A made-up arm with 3 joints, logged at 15 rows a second.
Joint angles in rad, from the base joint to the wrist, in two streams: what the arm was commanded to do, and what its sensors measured. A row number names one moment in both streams.
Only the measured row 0 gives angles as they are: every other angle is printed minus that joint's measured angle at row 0.
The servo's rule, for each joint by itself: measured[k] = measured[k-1] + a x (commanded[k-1-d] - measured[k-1]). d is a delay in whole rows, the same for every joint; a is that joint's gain. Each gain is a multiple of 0.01, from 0.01 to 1. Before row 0 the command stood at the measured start. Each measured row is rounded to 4 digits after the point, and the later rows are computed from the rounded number. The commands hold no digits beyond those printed.
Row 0, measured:
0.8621 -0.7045 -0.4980
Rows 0 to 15, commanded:
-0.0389 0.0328 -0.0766
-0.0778 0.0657 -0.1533
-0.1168 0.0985 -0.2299
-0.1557 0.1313 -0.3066
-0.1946 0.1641 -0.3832
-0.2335 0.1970 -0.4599
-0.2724 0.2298 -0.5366
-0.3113 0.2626 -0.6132
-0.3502 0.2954 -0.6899
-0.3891 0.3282 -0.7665
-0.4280 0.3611 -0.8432
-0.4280 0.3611 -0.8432
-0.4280 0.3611 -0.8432
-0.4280 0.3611 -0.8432
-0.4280 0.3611 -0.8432
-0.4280 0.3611 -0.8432
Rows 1 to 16, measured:
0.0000 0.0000 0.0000
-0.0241 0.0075 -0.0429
-0.0574 0.0209 -0.1047
-0.0942 0.0387 -0.1748
-0.1323 0.0600 -0.2486
-0.1709 0.0839 -0.3240
-0.2097 0.1099 -0.4001
-0.2486 0.1375 -0.4765
-0.2875 0.1663 -0.5531
-0.3264 0.1960 -0.6297
-0.3653 0.2264 -0.7063
-0.4042 0.2574 -0.7830
-0.4190 0.2813 -0.8167
-0.4246 0.2997 -0.8315
-0.4267 0.3138 -0.8381
-0.4275 0.3247 -0.8410
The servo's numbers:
d 1
a 0.62 0.23 0.56

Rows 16 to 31, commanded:
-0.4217 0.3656 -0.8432
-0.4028 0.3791 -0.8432
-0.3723 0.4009 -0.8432
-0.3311 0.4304 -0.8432
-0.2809 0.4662 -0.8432
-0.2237 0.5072 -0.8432
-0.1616 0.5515 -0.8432
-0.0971 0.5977 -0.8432
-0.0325 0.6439 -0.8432
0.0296 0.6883 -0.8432
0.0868 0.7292 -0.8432
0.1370 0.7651 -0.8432
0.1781 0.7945 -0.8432
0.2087 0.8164 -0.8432
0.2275 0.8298 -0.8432
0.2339 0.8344 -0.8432
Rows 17 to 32, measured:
-0.4278 0.3331 -0.8422
-0.4240 0.3406 -0.8428
-0.4109 0.3495 -0.8430
-0.3870 0.3613 -0.8431
-0.3523 0.3772 -0.8432
-0.3080 0.3977 -0.8432
-0.2557 0.4229 -0.8432
-0.1974 0.4525 -0.8432
-0.1352 0.4859 -0.8432
-0.0715 0.5222 -0.8432
-0.0088 0.5604 -0.8432
0.0505 0.5992 -0.8432
0.1041 0.6374 -0.8432
0.1500 0.6735 -0.8432
0.1864 0.7064 -0.8432
0.2119 0.7348 -0.8432

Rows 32 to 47, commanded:
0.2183 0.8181 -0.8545
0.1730 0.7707 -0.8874
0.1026 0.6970 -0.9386
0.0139 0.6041 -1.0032
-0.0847 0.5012 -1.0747
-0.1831 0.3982 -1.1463
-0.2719 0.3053 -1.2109
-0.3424 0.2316 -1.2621
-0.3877 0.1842 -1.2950
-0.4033 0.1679 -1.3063
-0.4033 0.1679 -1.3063
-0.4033 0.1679 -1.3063
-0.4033 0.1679 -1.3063
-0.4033 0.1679 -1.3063
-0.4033 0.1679 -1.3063
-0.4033 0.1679 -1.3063
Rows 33 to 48, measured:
0.2255 0.7577 -0.8432
0.2210 0.7716 -0.8495
0.1912 0.7714 -0.8707
0.1363 0.7543 -0.9087
0.0604 0.7198 -0.9616
-0.0296 0.6695 -1.0249
-0.1248 0.6071 -1.0929
-0.2160 0.5377 -1.1590
-0.2944 0.4673 -1.2167
-0.3522 0.4022 -1.2605
-0.3839 0.3483 -1.2861
-0.3959 0.3068 -1.2974
-0.4005 0.2749 -1.3024
-0.4022 0.2503 -1.3046
-0.4029 0.2313 -1.3056
-0.4031 0.2167 -1.3060

